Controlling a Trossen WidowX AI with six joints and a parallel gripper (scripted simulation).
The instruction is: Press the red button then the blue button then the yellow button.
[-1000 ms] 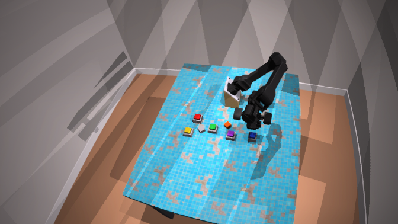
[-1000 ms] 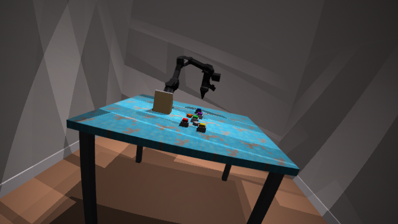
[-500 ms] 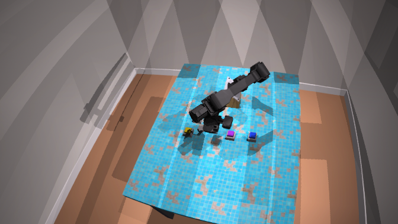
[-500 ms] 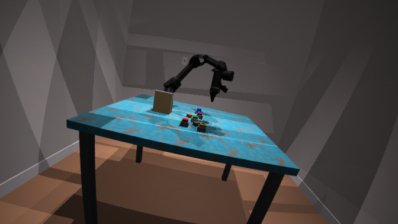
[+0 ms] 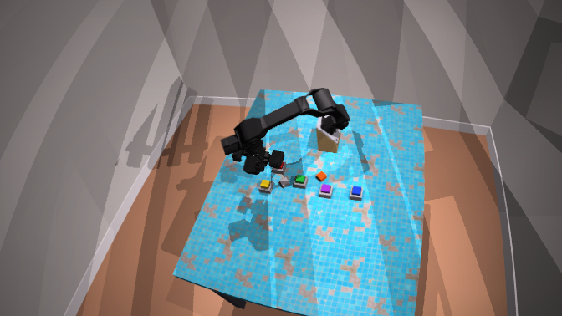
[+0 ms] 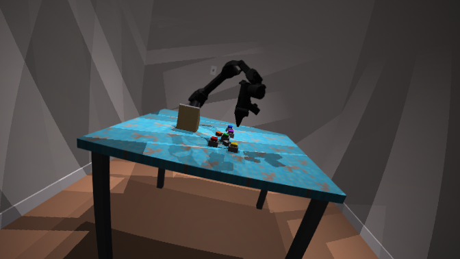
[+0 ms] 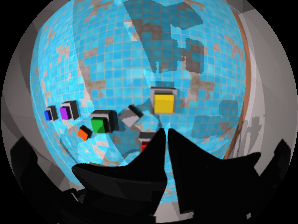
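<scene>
Now: gripper tip 9 cm above the yellow button and 1 cm to the left of it. Round my gripper tip: grey block 12 cm below, 6 cm to the left, 3 cm behind; then green button 13 cm to the left, 9 cm below, 3 cm behind; then red button 10 cm behind, 9 cm below, 3 cm to the left.
</scene>
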